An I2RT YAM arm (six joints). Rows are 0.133 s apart.
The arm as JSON. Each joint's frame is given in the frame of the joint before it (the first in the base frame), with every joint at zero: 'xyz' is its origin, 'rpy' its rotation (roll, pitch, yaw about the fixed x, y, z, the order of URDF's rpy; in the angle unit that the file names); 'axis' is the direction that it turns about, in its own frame. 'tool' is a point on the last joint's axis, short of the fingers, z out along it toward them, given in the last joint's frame.
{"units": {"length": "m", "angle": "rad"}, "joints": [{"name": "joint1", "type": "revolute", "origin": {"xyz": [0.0, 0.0, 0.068], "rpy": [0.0, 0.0, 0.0]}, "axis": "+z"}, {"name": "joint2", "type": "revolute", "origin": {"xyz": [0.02, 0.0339, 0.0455], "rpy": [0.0, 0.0, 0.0]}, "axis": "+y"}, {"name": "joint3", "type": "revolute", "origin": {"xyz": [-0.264, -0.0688, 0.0], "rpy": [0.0, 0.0, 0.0]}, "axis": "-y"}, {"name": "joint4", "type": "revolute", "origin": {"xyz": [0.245, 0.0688, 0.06], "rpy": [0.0, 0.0, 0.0]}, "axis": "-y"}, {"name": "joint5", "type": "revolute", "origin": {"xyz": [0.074, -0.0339, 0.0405], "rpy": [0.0, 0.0, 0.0]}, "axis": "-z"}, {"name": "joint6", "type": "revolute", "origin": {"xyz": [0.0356, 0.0, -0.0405], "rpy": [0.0, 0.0, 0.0]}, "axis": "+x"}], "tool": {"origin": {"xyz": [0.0, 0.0, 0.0], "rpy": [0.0, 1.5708, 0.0]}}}
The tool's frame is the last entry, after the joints.
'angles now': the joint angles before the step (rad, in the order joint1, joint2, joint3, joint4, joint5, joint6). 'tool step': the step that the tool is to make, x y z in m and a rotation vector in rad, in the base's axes. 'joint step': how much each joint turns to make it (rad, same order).
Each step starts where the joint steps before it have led.
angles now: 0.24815, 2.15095, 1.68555, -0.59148, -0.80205, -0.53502
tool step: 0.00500, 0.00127, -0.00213, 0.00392, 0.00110, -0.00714
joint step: 0.00001, 0.01984, 0.02137, 0.00688, 0.00000, 0.01183
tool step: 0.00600, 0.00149, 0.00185, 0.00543, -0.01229, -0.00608
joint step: 0.00000, 0.01715, 0.03124, 0.00574, 0.00115, 0.00917
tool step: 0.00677, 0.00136, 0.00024, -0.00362, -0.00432, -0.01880
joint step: 0.00000, 0.02174, 0.03396, 0.00494, 0.01373, 0.01944
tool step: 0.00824, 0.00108, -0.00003, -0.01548, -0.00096, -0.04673
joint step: 0.00000, 0.02327, 0.03547, 0.01489, 0.03814, 0.04311
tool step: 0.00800, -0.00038, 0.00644, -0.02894, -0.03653, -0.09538
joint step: -0.00002, -0.00152, 0.01184, 0.06253, 0.08583, 0.07322
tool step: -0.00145, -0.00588, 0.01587, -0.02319, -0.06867, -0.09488
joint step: -0.00571, -0.05494, -0.04464, 0.08089, 0.08775, 0.05190
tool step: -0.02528, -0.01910, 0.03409, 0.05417, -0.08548, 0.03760
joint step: -0.03166, -0.15447, -0.12737, 0.05110, -0.07286, -0.03014
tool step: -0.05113, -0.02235, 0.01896, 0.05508, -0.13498, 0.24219
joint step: -0.04197, -0.20067, -0.20639, -0.01640, -0.22851, -0.23842
